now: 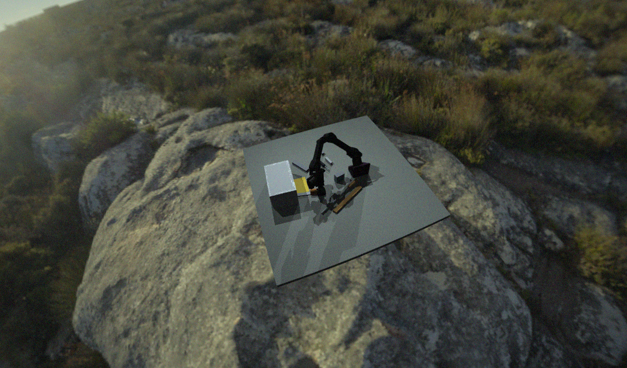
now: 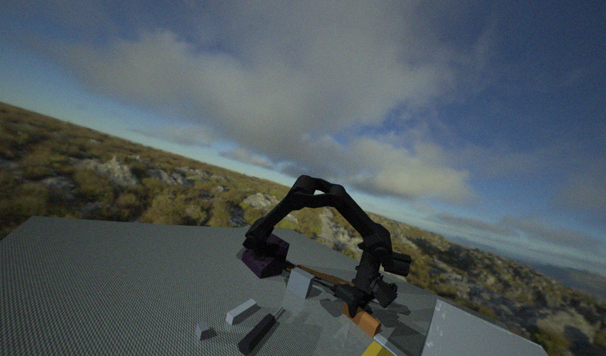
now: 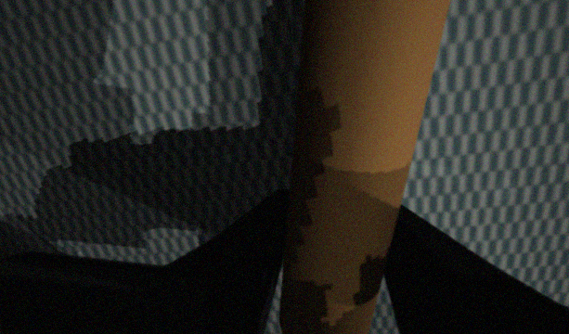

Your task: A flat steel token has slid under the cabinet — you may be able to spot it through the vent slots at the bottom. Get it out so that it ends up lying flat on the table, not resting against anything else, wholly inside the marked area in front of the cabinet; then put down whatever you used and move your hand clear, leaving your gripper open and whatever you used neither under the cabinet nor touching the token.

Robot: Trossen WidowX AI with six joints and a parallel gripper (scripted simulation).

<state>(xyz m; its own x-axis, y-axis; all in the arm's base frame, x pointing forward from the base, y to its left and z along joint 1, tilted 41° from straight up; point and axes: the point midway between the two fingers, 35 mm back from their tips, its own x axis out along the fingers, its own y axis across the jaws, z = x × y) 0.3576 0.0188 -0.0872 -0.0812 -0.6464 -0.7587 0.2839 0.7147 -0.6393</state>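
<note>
The wooden stick lies 16 cm behind my gripper tip and 15 cm to the left of it. Round my gripper tip: grey bar 26 cm to the right, 19 cm behind; grey block 18 cm behind, 5 cm to the right, 3 cm above; small grey cube 36 cm to the right, 19 cm behind.
</note>
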